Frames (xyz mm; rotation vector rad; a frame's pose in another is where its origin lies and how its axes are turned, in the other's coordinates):
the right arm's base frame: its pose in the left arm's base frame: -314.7 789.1 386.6 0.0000 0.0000 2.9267
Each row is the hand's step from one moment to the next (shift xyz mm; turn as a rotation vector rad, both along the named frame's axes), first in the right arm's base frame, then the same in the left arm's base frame.
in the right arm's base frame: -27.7 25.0 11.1 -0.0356 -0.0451 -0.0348
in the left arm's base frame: 21.7 -30.3 11.1 0.0444 0.0365 -0.0348
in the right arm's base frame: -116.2 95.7 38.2 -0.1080 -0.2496 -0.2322
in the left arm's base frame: 93.1 -118.3 38.2 0.1587 0.2208 -0.2322
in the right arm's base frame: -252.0 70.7 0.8 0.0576 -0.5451 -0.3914
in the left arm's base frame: 231.1 -122.8 0.8 0.0600 0.5448 -0.3914
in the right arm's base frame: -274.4 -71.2 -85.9 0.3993 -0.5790 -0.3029
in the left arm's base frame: 283.3 11.0 -85.9 -0.2666 0.6508 -0.3029
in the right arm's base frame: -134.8 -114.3 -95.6 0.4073 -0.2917 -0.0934
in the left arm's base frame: 156.1 82.9 -95.6 -0.3357 0.3718 -0.0934
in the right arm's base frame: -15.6 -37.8 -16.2 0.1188 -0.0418 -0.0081
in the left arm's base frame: 23.3 33.6 -16.2 -0.1072 0.0662 -0.0081
